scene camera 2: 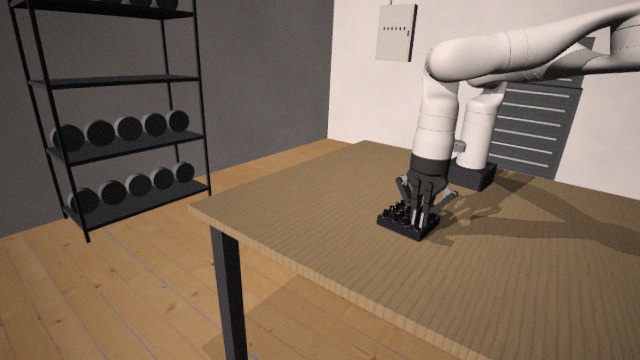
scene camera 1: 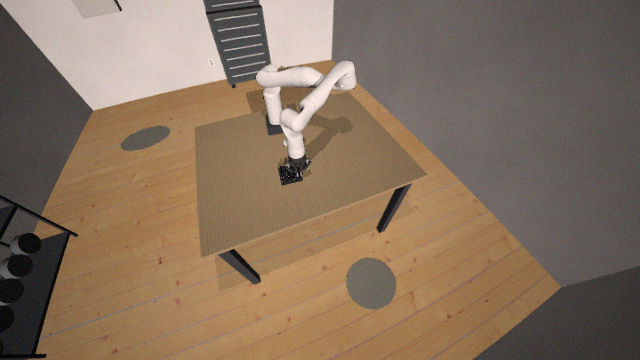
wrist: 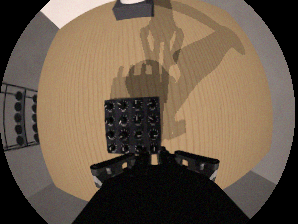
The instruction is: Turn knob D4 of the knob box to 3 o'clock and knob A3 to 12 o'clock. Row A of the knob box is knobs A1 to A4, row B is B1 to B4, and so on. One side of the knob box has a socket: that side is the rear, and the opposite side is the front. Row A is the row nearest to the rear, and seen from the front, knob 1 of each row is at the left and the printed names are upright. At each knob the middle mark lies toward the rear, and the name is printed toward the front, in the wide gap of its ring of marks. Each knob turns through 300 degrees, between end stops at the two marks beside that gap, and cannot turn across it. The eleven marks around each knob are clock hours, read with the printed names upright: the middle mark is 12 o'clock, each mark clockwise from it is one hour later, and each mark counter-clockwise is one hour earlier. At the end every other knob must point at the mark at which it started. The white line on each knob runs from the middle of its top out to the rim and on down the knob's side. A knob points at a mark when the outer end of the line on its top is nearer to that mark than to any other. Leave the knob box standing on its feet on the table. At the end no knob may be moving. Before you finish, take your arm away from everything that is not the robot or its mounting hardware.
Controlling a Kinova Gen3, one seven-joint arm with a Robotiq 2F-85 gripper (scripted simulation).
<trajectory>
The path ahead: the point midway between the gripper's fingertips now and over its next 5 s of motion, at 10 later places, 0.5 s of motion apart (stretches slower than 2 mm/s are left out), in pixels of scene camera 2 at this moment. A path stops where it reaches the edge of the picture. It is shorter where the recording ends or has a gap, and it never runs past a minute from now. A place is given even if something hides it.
The gripper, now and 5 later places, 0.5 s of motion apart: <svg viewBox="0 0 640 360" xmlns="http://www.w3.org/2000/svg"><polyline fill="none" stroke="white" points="418,225 418,218 420,211 421,204 426,167 430,153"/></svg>
</trajectory>
